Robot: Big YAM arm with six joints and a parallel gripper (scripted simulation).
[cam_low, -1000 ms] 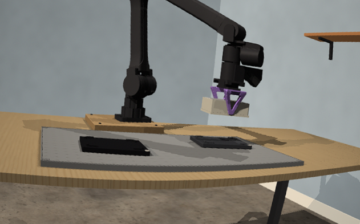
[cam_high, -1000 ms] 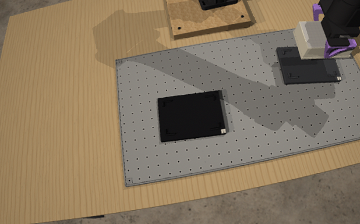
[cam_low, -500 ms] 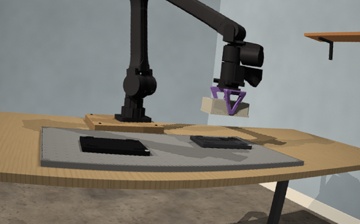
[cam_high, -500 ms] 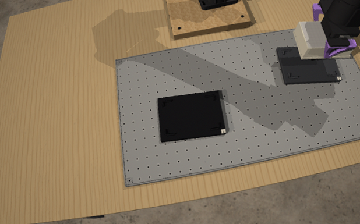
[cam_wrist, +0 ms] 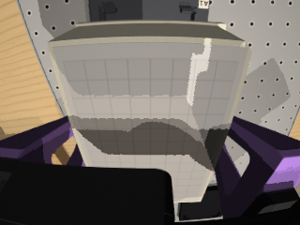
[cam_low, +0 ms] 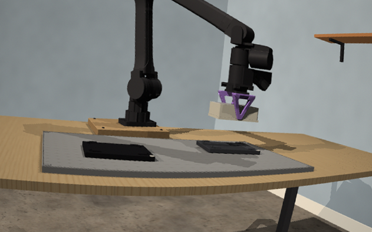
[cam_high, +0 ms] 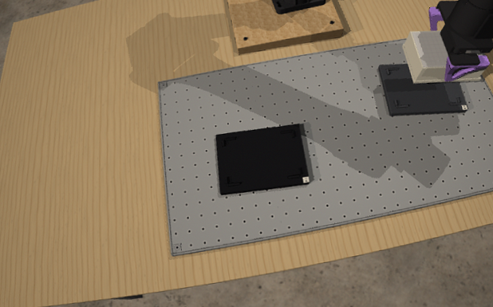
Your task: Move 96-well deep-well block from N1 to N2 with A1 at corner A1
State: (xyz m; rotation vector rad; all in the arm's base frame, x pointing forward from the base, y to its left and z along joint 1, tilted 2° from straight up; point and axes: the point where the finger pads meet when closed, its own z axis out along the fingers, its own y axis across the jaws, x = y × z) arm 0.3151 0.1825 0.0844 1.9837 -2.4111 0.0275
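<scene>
Right now my hand is 100 mm above the black plate nest N2. From my hand the other things lie so: cream 96-well deep-well block (10 mm above); then black nest N1 (60 mm ahead, 360 mm to the right, 100 mm below).
</scene>
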